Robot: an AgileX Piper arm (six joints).
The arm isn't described. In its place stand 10 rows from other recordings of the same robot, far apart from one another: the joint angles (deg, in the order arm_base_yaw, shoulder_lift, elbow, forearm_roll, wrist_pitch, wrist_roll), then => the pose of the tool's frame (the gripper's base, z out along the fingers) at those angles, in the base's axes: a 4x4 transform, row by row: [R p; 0 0 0 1], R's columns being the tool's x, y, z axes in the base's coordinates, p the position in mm.
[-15.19 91.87 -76.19 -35.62 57.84 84.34] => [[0.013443 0.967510 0.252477 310.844], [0.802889 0.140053 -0.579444 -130.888], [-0.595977 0.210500 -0.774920 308.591], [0 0 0 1]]
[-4.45 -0.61 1.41 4.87 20.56 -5.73] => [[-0.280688 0.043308 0.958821 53.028], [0.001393 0.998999 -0.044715 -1.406], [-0.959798 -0.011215 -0.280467 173.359], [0 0 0 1]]
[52.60 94.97 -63.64 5.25 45.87 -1.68] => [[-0.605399 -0.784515 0.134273 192.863], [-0.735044 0.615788 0.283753 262.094], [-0.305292 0.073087 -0.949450 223.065], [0 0 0 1]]
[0.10 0.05 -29.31 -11.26 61.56 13.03] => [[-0.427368 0.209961 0.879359 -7.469], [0.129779 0.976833 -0.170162 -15.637], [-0.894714 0.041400 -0.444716 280.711], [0 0 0 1]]
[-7.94 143.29 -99.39 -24.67 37.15 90.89] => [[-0.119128 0.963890 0.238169 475.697], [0.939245 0.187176 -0.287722 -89.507], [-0.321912 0.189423 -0.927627 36.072], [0 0 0 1]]
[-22.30 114.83 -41.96 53.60 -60.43 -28.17] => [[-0.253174 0.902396 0.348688 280.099], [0.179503 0.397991 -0.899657 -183.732], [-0.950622 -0.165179 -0.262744 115.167], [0 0 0 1]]
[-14.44 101.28 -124.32 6.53 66.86 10.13] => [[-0.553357 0.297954 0.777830 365.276], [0.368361 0.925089 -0.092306 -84.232], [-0.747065 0.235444 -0.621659 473.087], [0 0 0 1]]
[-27.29 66.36 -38.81 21.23 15.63 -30.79] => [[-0.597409 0.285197 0.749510 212.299], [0.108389 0.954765 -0.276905 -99.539], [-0.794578 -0.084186 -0.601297 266.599], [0 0 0 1]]
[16.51 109.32 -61.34 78.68 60.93 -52.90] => [[-0.955791 -0.293668 -0.014909 313.405], [-0.146846 0.432780 0.889459 174.237], [-0.254754 0.852326 -0.456772 180.280], [0 0 0 1]]
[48.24 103.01 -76.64 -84.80 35.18 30.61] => [[0.042051 -0.384297 0.922251 312.178], [-0.935478 0.309024 0.171423 271.246], [-0.350875 -0.869954 -0.346506 287.014], [0 0 0 1]]
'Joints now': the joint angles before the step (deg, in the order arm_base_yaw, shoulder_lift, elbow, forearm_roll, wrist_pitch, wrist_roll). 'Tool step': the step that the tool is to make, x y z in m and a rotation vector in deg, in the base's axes. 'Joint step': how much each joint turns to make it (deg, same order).
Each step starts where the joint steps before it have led.
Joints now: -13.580 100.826 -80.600 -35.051 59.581 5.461
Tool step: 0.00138 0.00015 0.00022 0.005 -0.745 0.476
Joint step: 0.001 0.000 -0.001 0.049 -0.882 0.000
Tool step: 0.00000 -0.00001 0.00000 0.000 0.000 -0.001
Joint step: -0.002 0.001 -0.001 0.000 0.000 -0.001
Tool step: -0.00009 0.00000 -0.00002 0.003 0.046 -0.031
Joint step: 0.001 -0.001 0.002 0.000 0.055 0.002
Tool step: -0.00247 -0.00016 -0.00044 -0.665 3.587 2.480
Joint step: -0.001 0.000 0.001 0.000 1.579 -4.119
